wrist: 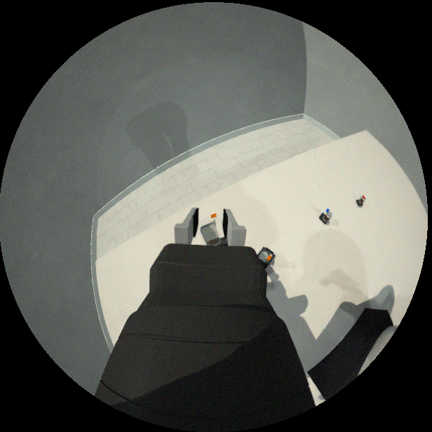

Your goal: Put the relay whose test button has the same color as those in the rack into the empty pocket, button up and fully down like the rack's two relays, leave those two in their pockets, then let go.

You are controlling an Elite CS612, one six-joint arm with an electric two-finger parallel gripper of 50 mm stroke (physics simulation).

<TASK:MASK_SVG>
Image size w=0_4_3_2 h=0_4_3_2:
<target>gripper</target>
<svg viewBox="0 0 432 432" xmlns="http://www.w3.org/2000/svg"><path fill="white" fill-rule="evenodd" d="M191 208L183 222L176 223L173 227L175 243L164 245L149 269L149 292L137 310L128 316L126 323L123 325L104 367L94 396L137 419L169 428L201 432L241 431L283 421L315 407L316 405L302 363L299 360L288 328L284 321L276 315L269 300L266 298L266 270L255 250L250 246L244 245L245 227L237 224L230 209L223 209L224 238L227 238L228 245L191 244L192 238L196 235L198 223L198 208Z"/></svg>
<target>relay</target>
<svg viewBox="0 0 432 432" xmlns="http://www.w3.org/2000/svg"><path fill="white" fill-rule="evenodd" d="M219 212L198 220L197 231L204 245L228 245L227 238L224 238Z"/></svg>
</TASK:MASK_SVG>
